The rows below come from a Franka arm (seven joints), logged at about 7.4 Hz.
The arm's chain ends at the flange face. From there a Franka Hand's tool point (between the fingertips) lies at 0.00 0.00 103.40 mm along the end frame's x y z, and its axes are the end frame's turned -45 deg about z.
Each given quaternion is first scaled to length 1.
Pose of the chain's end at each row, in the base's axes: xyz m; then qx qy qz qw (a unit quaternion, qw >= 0):
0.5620 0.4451 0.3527 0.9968 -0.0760 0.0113 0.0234
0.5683 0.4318 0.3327 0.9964 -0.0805 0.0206 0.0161
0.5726 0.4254 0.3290 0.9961 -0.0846 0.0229 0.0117
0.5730 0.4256 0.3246 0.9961 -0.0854 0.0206 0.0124
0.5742 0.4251 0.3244 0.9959 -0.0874 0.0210 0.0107
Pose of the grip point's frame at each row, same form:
0.5640 0.4401 0.2494 0.9500 0.3112 0.0015 0.0259
0.5723 0.4281 0.2294 0.9514 0.3069 0.0129 0.0228
0.5771 0.4226 0.2257 0.9526 0.3030 0.0167 0.0196
0.5770 0.4227 0.2213 0.9529 0.3023 0.0143 0.0193
0.5783 0.4225 0.2211 0.9535 0.3004 0.0153 0.0179

